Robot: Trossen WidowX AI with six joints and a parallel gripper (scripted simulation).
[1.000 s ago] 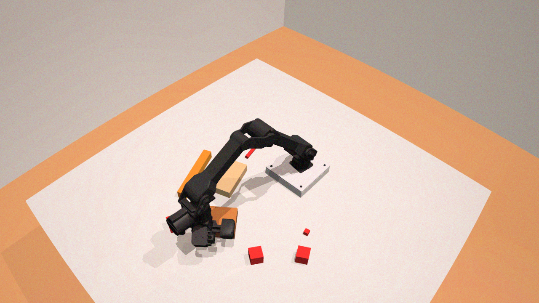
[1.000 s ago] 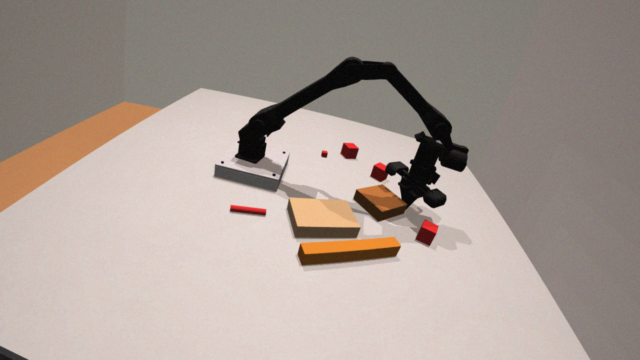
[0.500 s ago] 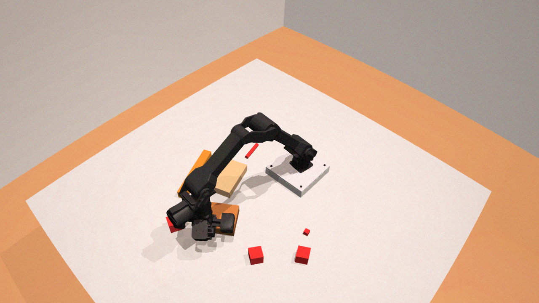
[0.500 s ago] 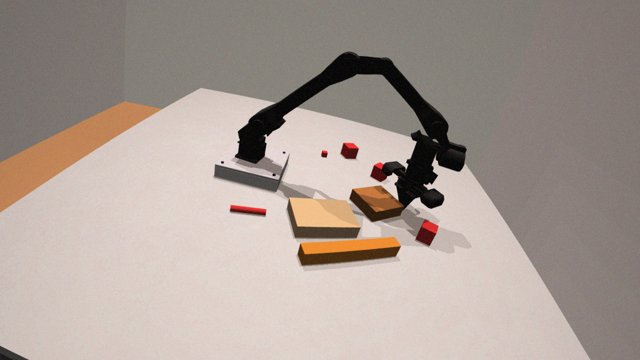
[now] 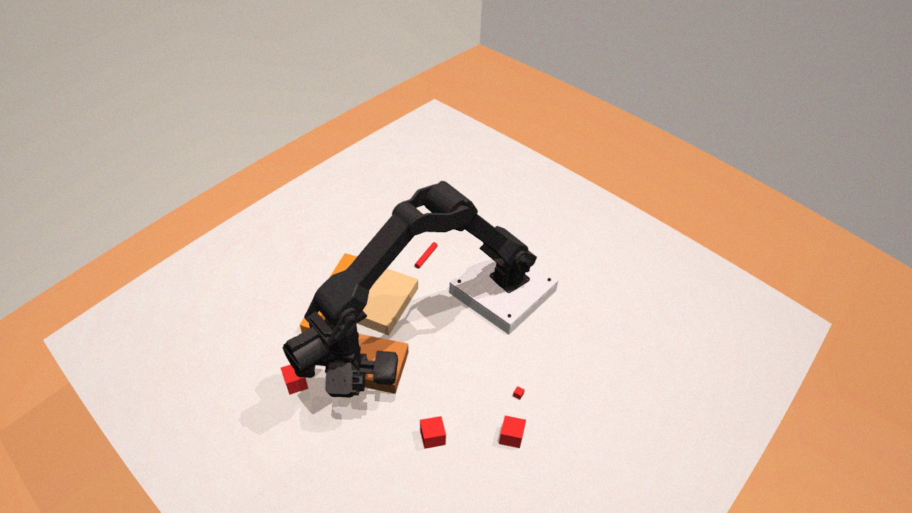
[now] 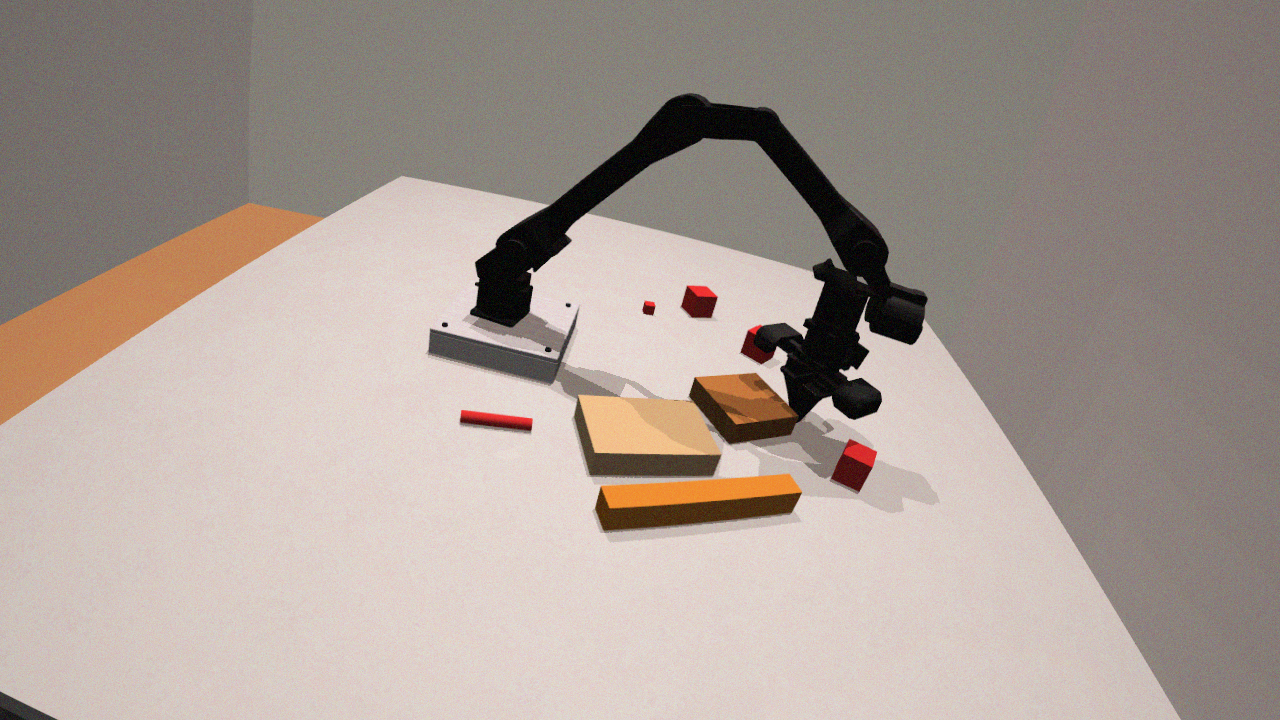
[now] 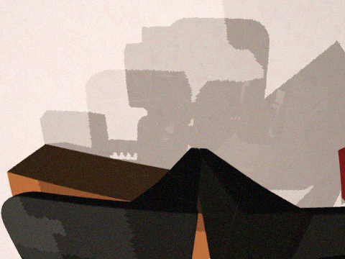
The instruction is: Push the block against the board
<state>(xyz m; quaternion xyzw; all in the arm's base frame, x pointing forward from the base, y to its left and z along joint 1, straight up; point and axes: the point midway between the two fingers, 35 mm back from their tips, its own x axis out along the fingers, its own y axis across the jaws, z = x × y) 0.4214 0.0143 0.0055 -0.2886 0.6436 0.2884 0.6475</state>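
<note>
The brown square block lies 70 mm behind my gripper tip, 20 mm to the right of it and 10 mm above it. Round my gripper tip: tan flat board 180 mm behind, 150 mm to the right, 10 mm above; long orange bar 230 mm to the right, 100 mm behind, 10 mm above; tiny red cube 250 mm behind, 200 mm to the left.
</note>
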